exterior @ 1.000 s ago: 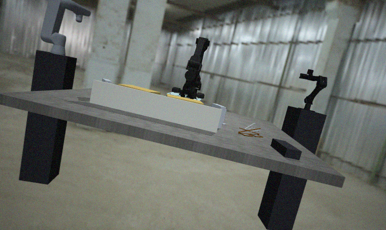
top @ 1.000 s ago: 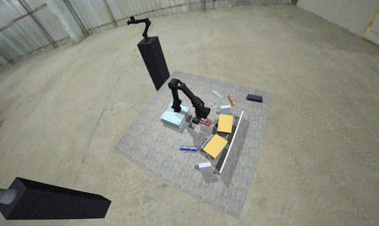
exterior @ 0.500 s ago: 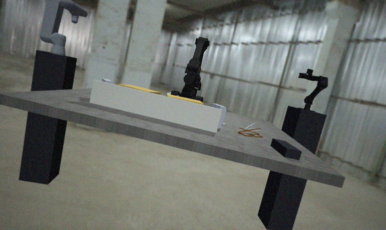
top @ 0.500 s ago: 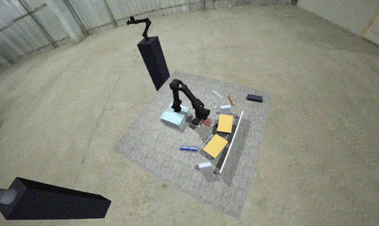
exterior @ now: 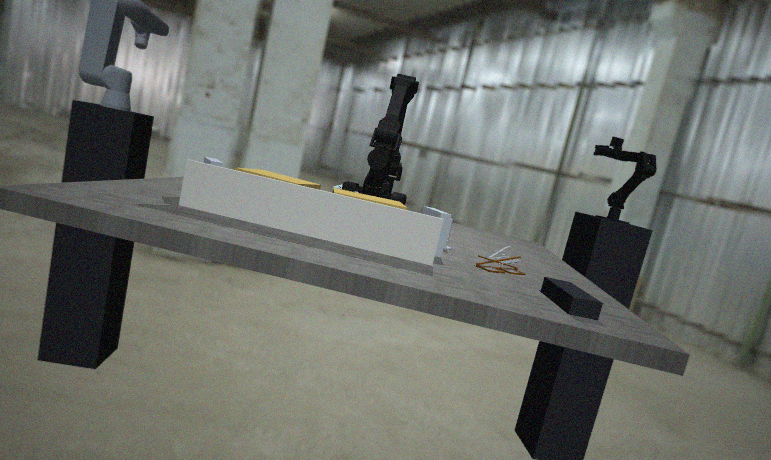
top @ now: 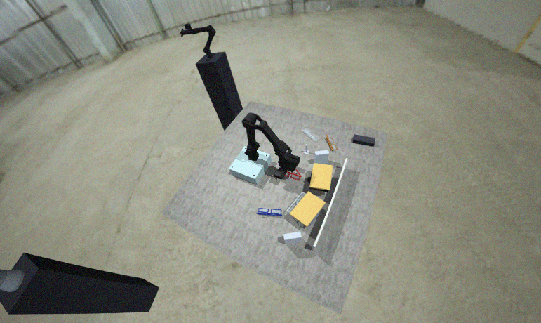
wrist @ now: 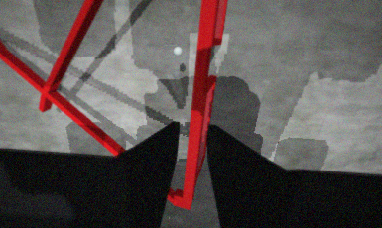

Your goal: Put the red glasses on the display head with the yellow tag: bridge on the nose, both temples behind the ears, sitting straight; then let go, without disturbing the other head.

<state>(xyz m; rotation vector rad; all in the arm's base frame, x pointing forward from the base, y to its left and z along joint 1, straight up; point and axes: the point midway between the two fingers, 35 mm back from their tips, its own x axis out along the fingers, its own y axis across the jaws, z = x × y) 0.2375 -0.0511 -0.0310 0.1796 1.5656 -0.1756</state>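
Right now my gripper tip is 11 cm short of the white peg, 21 cm to the right of it and 1 cm below it. Round my gripper tip: long white wall 33 cm ahead, 17 cm to the right, 4 cm above; dark box 52 cm ahead, 39 cm to the left.
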